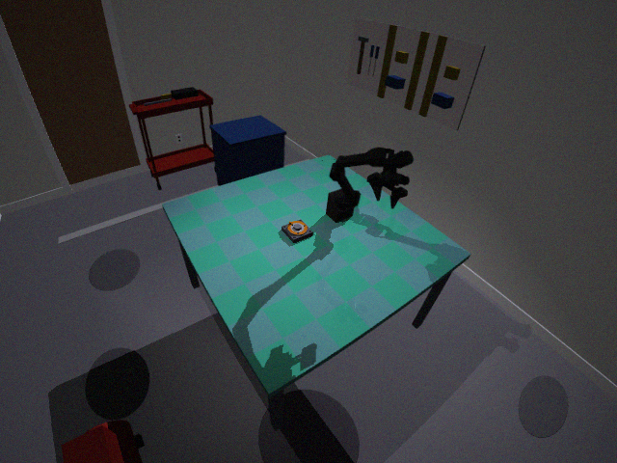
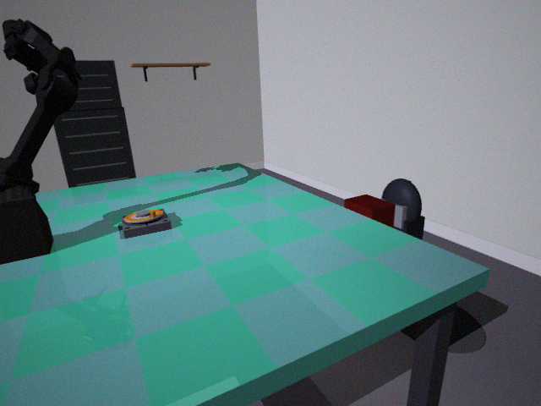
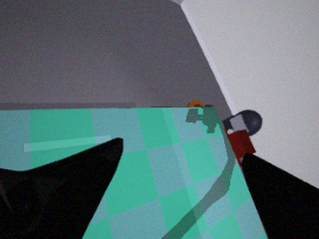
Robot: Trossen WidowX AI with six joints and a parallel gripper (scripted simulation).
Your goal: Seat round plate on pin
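Right now the square grey base is 170 mm ahead of my gripper tip, 400 mm to the right of it and 380 mm below it.
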